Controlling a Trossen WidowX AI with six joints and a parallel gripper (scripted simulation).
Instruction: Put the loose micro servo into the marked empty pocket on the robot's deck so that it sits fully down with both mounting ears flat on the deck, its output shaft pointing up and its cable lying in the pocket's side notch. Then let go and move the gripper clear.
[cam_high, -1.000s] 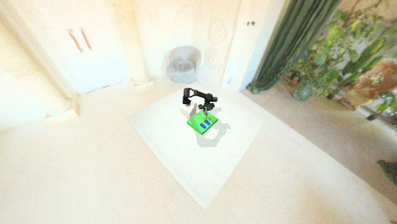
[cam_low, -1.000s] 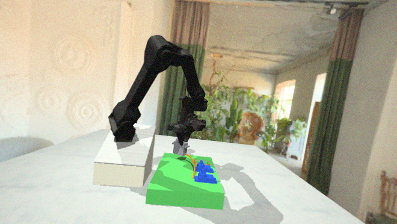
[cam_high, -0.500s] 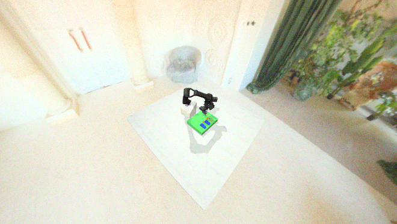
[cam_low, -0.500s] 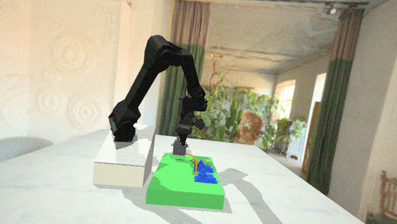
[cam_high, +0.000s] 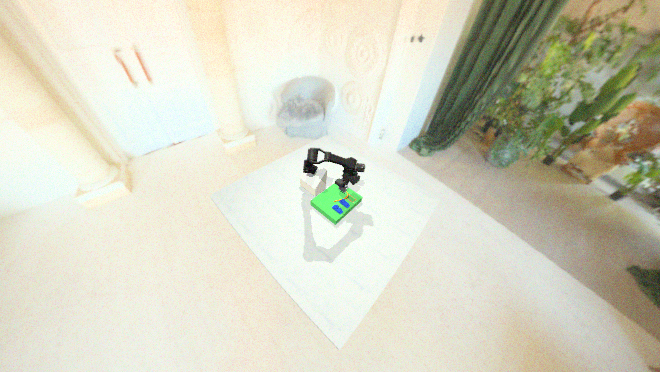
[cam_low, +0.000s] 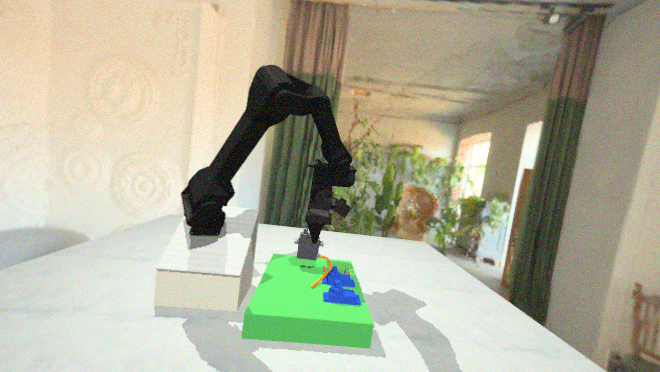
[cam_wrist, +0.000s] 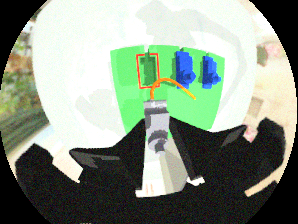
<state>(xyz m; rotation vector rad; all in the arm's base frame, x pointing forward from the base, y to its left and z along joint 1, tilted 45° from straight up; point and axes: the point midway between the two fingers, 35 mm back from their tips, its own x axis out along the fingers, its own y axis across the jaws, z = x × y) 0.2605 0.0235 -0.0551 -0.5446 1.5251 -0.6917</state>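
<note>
Right now my gripper tip is 10 cm above the green deck, 7 cm to the left of it and 4 cm past it.
</note>
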